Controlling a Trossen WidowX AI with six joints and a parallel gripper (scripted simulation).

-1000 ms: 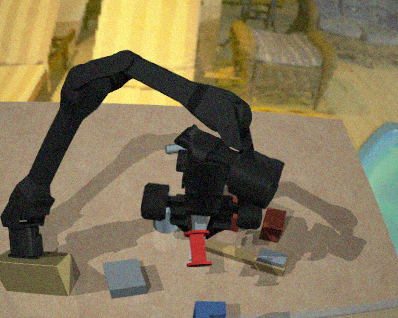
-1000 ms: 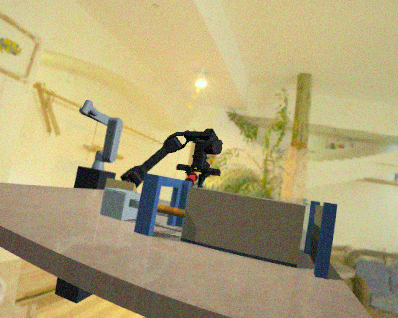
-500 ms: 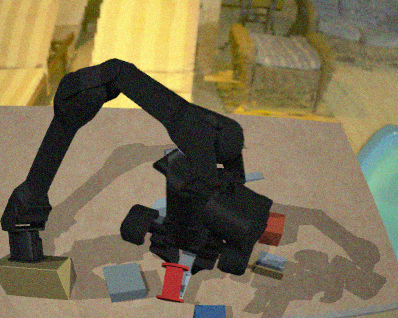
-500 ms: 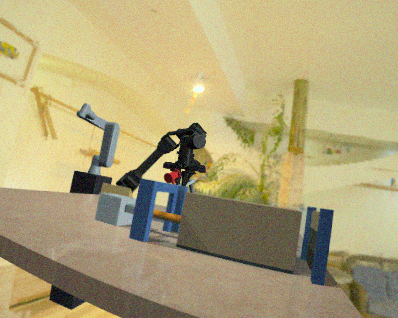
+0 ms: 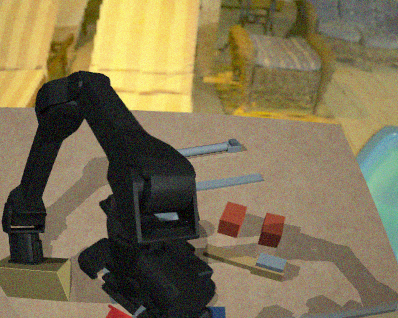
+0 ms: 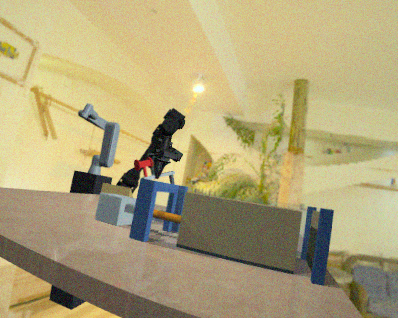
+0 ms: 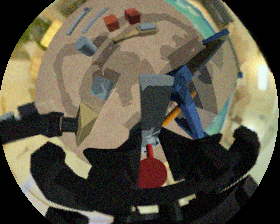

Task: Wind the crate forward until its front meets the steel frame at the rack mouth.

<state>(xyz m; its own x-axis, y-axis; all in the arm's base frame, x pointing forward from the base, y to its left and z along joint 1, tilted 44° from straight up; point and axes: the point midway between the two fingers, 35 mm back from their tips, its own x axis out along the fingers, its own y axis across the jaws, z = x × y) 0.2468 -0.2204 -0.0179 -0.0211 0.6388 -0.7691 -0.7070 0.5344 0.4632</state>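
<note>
Right now the red spool-shaped piece is 4 cm behind my gripper tip, 3 cm to the right of it and 3 cm above it. Round my gripper tip: winch handle (2 cm above); then grey winch (10 cm behind, 10 cm to the right, 14 cm below); then blue frame (8 cm ahead, 10 cm to the right, 6 cm below).
</note>
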